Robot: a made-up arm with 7 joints. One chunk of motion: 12 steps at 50 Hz.
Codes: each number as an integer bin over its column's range. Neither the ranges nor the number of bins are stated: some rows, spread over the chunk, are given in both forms.
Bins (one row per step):
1: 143 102 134 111 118 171 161
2: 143 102 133 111 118 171 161
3: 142 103 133 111 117 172 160
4: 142 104 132 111 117 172 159
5: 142 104 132 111 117 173 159
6: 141 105 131 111 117 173 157
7: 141 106 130 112 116 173 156
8: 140 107 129 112 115 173 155
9: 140 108 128 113 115 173 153
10: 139 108 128 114 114 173 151
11: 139 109 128 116 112 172 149
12: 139 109 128 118 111 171 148
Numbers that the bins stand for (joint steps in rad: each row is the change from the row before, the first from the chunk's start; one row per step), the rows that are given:
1: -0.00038 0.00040 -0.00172 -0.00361 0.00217 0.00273 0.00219
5: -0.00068 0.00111 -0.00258 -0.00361 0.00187 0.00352 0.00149
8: -0.00127 0.00218 -0.00386 -0.00330 0.00127 0.00352 0.00010
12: -0.00157 0.00290 -0.00429 -0.00144 0.00008 0.00273 -0.00235
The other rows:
2: -0.00038 0.00040 -0.00215 -0.00361 0.00217 0.00273 0.00219
3: -0.00068 0.00076 -0.00215 -0.00361 0.00187 0.00313 0.00184
4: -0.00068 0.00111 -0.00258 -0.00361 0.00187 0.00313 0.00149
6: -0.00098 0.00147 -0.00300 -0.00361 0.00187 0.00352 0.00080
7: -0.00098 0.00183 -0.00343 -0.00330 0.00157 0.00352 0.00045
9: -0.00127 0.00254 -0.00429 -0.00299 0.00127 0.00352 -0.00060
10: -0.00157 0.00254 -0.00429 -0.00268 0.00098 0.00352 -0.00130
11: -0.00157 0.00290 -0.00429 -0.00206 0.00038 0.00313 -0.00200

